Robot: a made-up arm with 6 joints.
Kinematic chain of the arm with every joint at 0, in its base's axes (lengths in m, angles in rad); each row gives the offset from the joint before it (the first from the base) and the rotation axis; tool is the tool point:
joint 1: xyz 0 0 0.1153 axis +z
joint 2: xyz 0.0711 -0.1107 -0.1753 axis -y
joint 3: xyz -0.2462 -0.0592 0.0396 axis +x
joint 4: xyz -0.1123 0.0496 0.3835 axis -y
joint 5: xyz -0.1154 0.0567 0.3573 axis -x
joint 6: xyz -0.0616 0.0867 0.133 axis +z
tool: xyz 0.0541 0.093 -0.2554
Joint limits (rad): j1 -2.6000..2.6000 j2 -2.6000..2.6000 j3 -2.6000..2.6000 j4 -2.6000..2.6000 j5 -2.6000..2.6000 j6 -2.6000..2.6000
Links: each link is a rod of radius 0.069 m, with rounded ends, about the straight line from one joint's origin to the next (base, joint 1, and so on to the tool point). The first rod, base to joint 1, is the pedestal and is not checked.
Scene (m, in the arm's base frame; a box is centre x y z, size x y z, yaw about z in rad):
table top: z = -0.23
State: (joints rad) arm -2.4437 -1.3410 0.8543 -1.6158 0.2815 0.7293
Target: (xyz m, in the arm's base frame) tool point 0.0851 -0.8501 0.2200
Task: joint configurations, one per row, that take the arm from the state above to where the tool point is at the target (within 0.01 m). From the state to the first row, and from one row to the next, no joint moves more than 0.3 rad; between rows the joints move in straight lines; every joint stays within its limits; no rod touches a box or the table.
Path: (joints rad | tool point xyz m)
1: -2.1649 -1.3864 0.7265 -1.4861 0.2016 0.7757 | -0.6960 -0.3701 0.2370
2: -1.8861 -1.4319 0.5987 -1.3564 0.1218 0.8222 | -0.5153 -0.6279 0.2327
3: -1.6073 -1.4773 0.4708 -1.2267 0.0419 0.8686 | -0.2413 -0.7988 0.2265
4: -1.3285 -1.5227 0.3430 -1.0970 -0.0379 0.9151 | 0.0851 -0.8501 0.2200

